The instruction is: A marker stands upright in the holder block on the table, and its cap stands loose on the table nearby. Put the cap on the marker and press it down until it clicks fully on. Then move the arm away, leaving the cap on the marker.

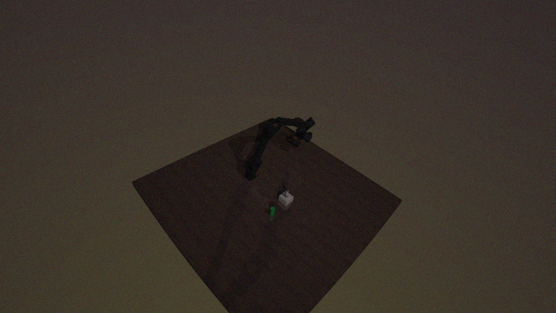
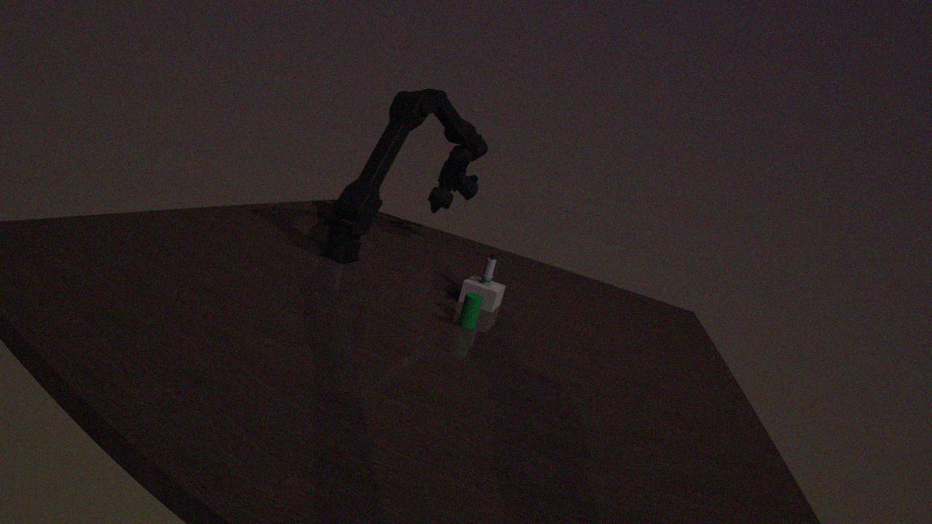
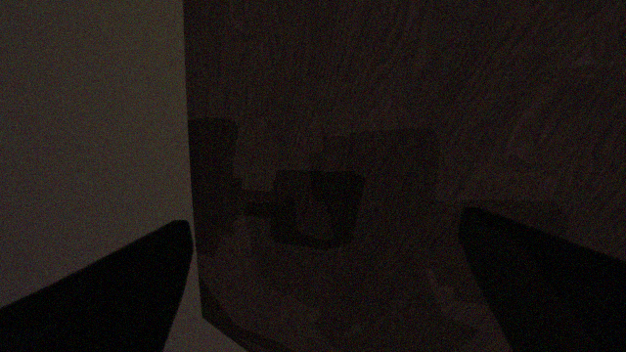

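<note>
The green cap is 32 cm ahead of my gripper tip, 59 cm to the right of it and 8 cm below it. Also, from my gripper tip: white holder block: 30 cm ahead, 45 cm to the right, 8 cm below.
</note>
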